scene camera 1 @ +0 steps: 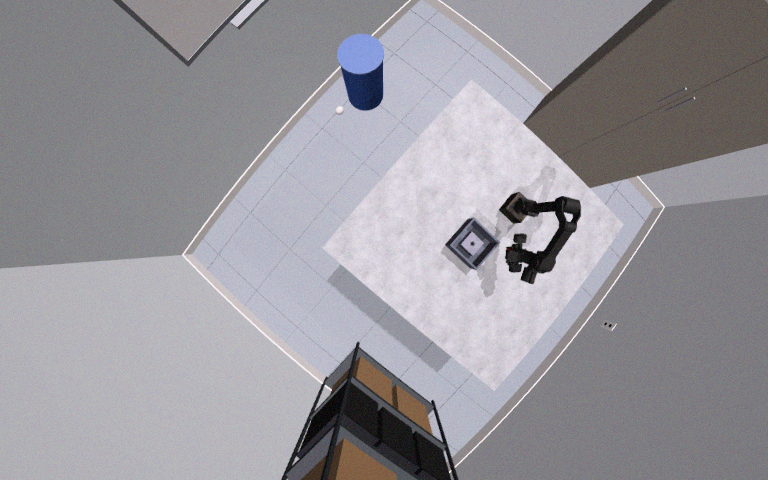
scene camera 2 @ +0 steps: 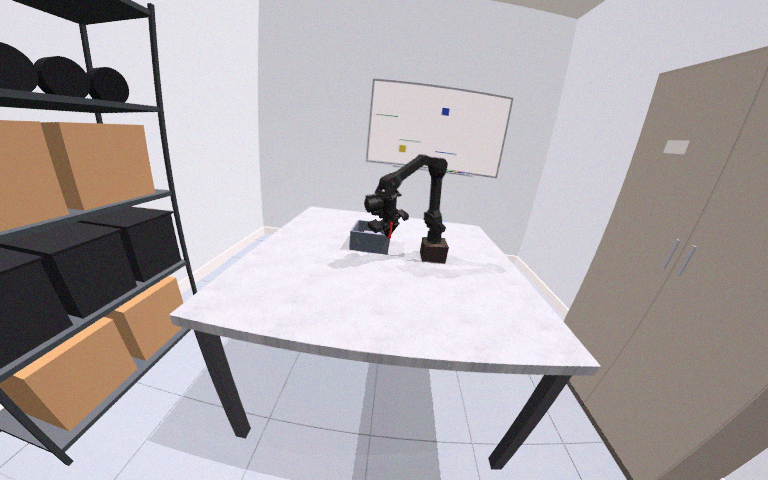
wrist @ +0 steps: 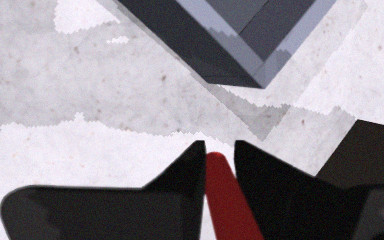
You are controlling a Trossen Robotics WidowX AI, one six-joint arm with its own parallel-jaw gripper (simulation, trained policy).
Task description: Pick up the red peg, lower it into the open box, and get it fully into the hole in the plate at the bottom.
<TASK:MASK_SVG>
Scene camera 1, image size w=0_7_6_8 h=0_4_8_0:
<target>grey box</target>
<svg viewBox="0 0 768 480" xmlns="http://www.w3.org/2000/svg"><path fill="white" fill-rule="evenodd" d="M468 218L446 242L445 246L469 268L477 270L497 248L500 241L475 218ZM471 231L484 243L474 256L469 256L458 245L464 236Z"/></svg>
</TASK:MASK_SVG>
